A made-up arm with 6 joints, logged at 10 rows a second.
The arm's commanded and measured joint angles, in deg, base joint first. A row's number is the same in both.
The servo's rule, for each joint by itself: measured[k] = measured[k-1] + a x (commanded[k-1-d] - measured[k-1]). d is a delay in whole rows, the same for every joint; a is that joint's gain. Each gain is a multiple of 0.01, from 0.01 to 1. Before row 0 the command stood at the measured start. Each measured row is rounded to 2 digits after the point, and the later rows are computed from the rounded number. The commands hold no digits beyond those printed.
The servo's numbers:
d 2
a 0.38 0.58 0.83 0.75 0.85 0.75
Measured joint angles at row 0:
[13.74, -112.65, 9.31, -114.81, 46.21, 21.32]
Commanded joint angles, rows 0 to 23:
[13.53, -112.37, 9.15, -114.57, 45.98, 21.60]
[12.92, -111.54, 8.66, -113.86, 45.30, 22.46]
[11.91, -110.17, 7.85, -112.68, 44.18, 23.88]
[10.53, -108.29, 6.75, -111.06, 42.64, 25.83]
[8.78, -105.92, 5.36, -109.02, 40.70, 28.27]
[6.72, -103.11, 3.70, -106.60, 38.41, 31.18]
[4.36, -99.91, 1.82, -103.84, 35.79, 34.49]
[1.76, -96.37, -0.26, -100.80, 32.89, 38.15]
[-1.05, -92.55, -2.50, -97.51, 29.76, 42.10]
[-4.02, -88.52, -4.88, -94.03, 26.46, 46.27]
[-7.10, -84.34, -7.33, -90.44, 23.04, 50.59]
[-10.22, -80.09, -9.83, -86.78, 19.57, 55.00]
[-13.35, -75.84, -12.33, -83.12, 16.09, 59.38]
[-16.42, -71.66, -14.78, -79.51, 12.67, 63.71]
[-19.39, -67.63, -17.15, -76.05, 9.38, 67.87]
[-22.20, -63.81, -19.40, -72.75, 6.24, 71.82]
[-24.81, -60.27, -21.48, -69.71, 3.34, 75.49]
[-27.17, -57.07, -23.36, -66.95, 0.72, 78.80]
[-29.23, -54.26, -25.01, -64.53, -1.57, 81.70]
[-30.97, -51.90, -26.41, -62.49, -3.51, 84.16]
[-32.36, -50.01, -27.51, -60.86, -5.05, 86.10]
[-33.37, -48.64, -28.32, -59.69, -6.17, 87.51]
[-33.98, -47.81, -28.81, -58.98, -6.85, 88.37]
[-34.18, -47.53, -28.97, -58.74, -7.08, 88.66]
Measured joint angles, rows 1 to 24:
[13.74, -112.65, 9.31, -114.81, 46.21, 21.32]
[13.74, -112.65, 9.31, -114.81, 46.21, 21.32]
[13.66, -112.49, 9.18, -114.63, 46.01, 21.53]
[13.38, -111.94, 8.75, -114.05, 45.41, 22.23]
[12.82, -110.91, 8.00, -113.02, 44.36, 23.47]
[11.95, -109.39, 6.96, -111.55, 42.90, 25.24]
[10.75, -107.38, 5.63, -109.65, 41.03, 27.51]
[9.22, -104.90, 4.03, -107.36, 38.80, 30.26]
[7.37, -102.01, 2.20, -104.72, 36.24, 33.43]
[5.24, -98.74, 0.16, -101.78, 33.39, 36.97]
[2.85, -95.15, -2.05, -98.58, 30.30, 40.82]
[0.24, -91.30, -4.40, -95.17, 27.04, 44.91]
[-2.55, -87.26, -6.83, -91.62, 23.64, 49.17]
[-5.46, -83.10, -9.32, -87.99, 20.18, 53.54]
[-8.46, -78.89, -11.82, -84.34, 16.70, 57.92]
[-11.48, -74.70, -14.28, -80.72, 13.27, 62.26]
[-14.49, -70.60, -16.66, -77.22, 9.96, 66.47]
[-17.42, -66.66, -18.93, -73.87, 6.80, 70.48]
[-20.23, -62.95, -21.05, -70.75, 3.86, 74.24]
[-22.87, -59.54, -22.97, -67.90, 1.19, 77.66]
[-25.29, -56.48, -24.66, -65.37, -1.16, 80.69]
[-27.45, -53.82, -26.11, -63.21, -3.16, 83.29]
[-29.32, -51.61, -27.27, -61.45, -4.77, 85.40]
[-30.86, -49.89, -28.14, -60.13, -5.96, 86.98]

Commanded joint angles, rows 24 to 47:
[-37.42, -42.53, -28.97, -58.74, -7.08, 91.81]
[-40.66, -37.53, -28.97, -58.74, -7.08, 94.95]
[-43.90, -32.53, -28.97, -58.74, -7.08, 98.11]
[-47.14, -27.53, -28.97, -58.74, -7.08, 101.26]
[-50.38, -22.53, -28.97, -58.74, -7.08, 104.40]
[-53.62, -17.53, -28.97, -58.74, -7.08, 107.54]
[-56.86, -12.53, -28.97, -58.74, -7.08, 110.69]
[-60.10, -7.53, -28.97, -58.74, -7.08, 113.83]
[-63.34, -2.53, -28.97, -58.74, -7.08, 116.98]
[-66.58, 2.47, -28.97, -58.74, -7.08, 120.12]
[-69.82, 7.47, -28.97, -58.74, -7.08, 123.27]
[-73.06, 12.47, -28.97, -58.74, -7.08, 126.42]
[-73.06, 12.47, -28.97, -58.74, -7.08, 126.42]
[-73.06, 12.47, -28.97, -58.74, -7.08, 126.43]
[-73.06, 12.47, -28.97, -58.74, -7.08, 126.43]
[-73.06, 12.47, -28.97, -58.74, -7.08, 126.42]
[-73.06, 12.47, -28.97, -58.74, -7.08, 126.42]
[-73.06, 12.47, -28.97, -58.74, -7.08, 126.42]
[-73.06, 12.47, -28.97, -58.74, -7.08, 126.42]
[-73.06, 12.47, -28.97, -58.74, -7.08, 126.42]
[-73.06, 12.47, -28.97, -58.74, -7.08, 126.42]
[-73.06, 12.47, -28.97, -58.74, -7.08, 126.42]
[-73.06, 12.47, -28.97, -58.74, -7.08, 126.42]
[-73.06, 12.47, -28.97, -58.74, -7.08, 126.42]
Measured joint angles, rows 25 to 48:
[-32.05, -48.68, -28.70, -59.27, -6.72, 88.02]
[-32.86, -48.01, -28.92, -58.87, -7.03, 88.50]
[-34.59, -44.83, -28.96, -58.77, -7.07, 90.98]
[-36.90, -40.60, -28.97, -58.75, -7.08, 93.96]
[-39.56, -35.92, -28.97, -58.74, -7.08, 97.07]
[-42.44, -31.05, -28.97, -58.74, -7.08, 100.21]
[-45.46, -26.11, -28.97, -58.74, -7.08, 103.35]
[-48.56, -21.13, -28.97, -58.74, -7.08, 106.49]
[-51.71, -16.14, -28.97, -58.74, -7.08, 109.64]
[-54.90, -11.15, -28.97, -58.74, -7.08, 112.78]
[-58.11, -6.15, -28.97, -58.74, -7.08, 115.93]
[-61.33, -1.15, -28.97, -58.74, -7.08, 119.07]
[-64.56, 3.85, -28.97, -58.74, -7.08, 122.22]
[-67.79, 8.85, -28.97, -58.74, -7.08, 125.37]
[-69.79, 10.95, -28.97, -58.74, -7.08, 126.16]
[-71.03, 11.83, -28.97, -58.74, -7.08, 126.36]
[-71.80, 12.20, -28.97, -58.74, -7.08, 126.41]
[-72.28, 12.36, -28.97, -58.74, -7.08, 126.42]
[-72.58, 12.42, -28.97, -58.74, -7.08, 126.42]
[-72.76, 12.45, -28.97, -58.74, -7.08, 126.42]
[-72.87, 12.46, -28.97, -58.74, -7.08, 126.42]
[-72.94, 12.47, -28.97, -58.74, -7.08, 126.42]
[-72.99, 12.47, -28.97, -58.74, -7.08, 126.42]
[-73.02, 12.47, -28.97, -58.74, -7.08, 126.42]

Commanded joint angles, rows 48 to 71:
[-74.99, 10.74, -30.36, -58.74, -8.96, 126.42]
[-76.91, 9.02, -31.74, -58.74, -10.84, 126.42]
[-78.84, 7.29, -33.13, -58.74, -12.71, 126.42]
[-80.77, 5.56, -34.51, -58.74, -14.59, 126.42]
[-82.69, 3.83, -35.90, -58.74, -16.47, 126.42]
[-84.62, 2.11, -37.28, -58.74, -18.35, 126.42]
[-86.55, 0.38, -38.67, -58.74, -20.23, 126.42]
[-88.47, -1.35, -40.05, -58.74, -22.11, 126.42]
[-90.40, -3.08, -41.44, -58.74, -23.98, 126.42]
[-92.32, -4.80, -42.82, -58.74, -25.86, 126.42]
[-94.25, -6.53, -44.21, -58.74, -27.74, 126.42]
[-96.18, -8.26, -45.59, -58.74, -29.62, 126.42]
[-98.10, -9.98, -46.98, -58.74, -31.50, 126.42]
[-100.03, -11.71, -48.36, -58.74, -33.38, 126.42]
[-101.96, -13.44, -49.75, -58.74, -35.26, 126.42]
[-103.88, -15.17, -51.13, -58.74, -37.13, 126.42]
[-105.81, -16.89, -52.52, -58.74, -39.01, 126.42]
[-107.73, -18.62, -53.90, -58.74, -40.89, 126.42]
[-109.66, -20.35, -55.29, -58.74, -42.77, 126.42]
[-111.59, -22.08, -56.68, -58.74, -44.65, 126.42]
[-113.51, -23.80, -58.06, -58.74, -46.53, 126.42]
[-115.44, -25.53, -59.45, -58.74, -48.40, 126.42]
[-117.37, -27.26, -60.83, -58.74, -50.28, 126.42]
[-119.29, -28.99, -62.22, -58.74, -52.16, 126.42]
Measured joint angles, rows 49 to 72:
[-73.04, 12.47, -28.97, -58.74, -7.08, 126.42]
[-73.05, 12.47, -28.97, -58.74, -7.08, 126.42]
[-73.79, 11.47, -30.12, -58.74, -8.68, 126.42]
[-74.98, 10.05, -31.46, -58.74, -10.52, 126.42]
[-76.45, 8.45, -32.85, -58.74, -12.38, 126.42]
[-78.09, 6.77, -34.23, -58.74, -14.26, 126.42]
[-79.84, 5.06, -35.62, -58.74, -16.14, 126.42]
[-81.66, 3.35, -37.00, -58.74, -18.02, 126.42]
[-83.52, 1.63, -38.39, -58.74, -19.90, 126.42]
[-85.40, -0.10, -39.77, -58.74, -21.78, 126.42]
[-87.30, -1.83, -41.16, -58.74, -23.65, 126.42]
[-89.21, -3.55, -42.54, -58.74, -25.53, 126.42]
[-91.13, -5.28, -43.93, -58.74, -27.41, 126.42]
[-93.05, -7.01, -45.31, -58.74, -29.29, 126.42]
[-94.97, -8.73, -46.70, -58.74, -31.17, 126.42]
[-96.89, -10.46, -48.08, -58.74, -33.05, 126.42]
[-98.82, -12.19, -49.47, -58.74, -34.93, 126.42]
[-100.74, -13.92, -50.85, -58.74, -36.80, 126.42]
[-102.67, -15.64, -52.24, -58.74, -38.68, 126.42]
[-104.59, -17.37, -53.62, -58.74, -40.56, 126.42]
[-106.52, -19.10, -55.01, -58.74, -42.44, 126.42]
[-108.45, -20.83, -56.40, -58.74, -44.32, 126.42]
[-110.37, -22.55, -57.78, -58.74, -46.20, 126.42]
[-112.30, -24.28, -59.17, -58.74, -48.07, 126.42]

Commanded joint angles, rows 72 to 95:
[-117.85, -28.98, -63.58, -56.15, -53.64, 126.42]
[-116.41, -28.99, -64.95, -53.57, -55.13, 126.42]
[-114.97, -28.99, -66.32, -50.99, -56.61, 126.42]
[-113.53, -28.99, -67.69, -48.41, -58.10, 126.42]
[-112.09, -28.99, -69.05, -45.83, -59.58, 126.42]
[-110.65, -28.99, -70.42, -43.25, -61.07, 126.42]
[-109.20, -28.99, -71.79, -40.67, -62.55, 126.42]
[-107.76, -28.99, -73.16, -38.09, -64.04, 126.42]
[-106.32, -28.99, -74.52, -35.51, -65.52, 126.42]
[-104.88, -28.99, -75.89, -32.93, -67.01, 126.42]
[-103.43, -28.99, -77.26, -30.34, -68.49, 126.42]
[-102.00, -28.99, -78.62, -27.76, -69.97, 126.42]
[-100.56, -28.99, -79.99, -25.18, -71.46, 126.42]
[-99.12, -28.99, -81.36, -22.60, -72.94, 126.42]
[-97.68, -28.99, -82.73, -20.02, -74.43, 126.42]
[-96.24, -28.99, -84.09, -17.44, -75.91, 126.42]
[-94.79, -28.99, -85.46, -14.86, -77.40, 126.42]
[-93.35, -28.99, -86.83, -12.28, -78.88, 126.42]
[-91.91, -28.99, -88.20, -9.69, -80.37, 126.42]
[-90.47, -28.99, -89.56, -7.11, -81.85, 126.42]
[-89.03, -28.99, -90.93, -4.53, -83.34, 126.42]
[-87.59, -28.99, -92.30, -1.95, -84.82, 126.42]
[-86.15, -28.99, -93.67, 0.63, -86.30, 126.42]
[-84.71, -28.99, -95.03, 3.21, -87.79, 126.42]
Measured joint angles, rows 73 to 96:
[-114.23, -26.01, -60.55, -58.74, -49.95, 126.42]
[-116.15, -27.74, -61.94, -58.74, -51.83, 126.42]
[-116.80, -28.46, -63.30, -56.80, -53.37, 126.42]
[-116.65, -28.77, -64.67, -54.38, -54.87, 126.42]
[-116.01, -28.90, -66.04, -51.84, -56.35, 126.42]
[-115.07, -28.95, -67.41, -49.27, -57.84, 126.42]
[-113.94, -28.97, -68.77, -46.69, -59.32, 126.42]
[-112.69, -28.98, -70.14, -44.11, -60.81, 126.42]
[-111.36, -28.99, -71.51, -41.53, -62.29, 126.42]
[-109.99, -28.99, -72.88, -38.95, -63.78, 126.42]
[-108.60, -28.99, -74.24, -36.37, -65.26, 126.42]
[-107.19, -28.99, -75.61, -33.79, -66.75, 126.42]
[-105.76, -28.99, -76.98, -31.20, -68.23, 126.42]
[-104.33, -28.99, -78.34, -28.62, -69.71, 126.42]
[-102.90, -28.99, -79.71, -26.04, -71.20, 126.42]
[-101.46, -28.99, -81.08, -23.46, -72.68, 126.42]
[-100.02, -28.99, -82.45, -20.88, -74.17, 126.42]
[-98.58, -28.99, -83.81, -18.30, -75.65, 126.42]
[-97.14, -28.99, -85.18, -15.72, -77.14, 126.42]
[-95.70, -28.99, -86.55, -13.14, -78.62, 126.42]
[-94.26, -28.99, -87.92, -10.55, -80.11, 126.42]
[-92.82, -28.99, -89.28, -7.97, -81.59, 126.42]
[-91.38, -28.99, -90.65, -5.39, -83.08, 126.42]
[-89.94, -28.99, -92.02, -2.81, -84.56, 126.42]

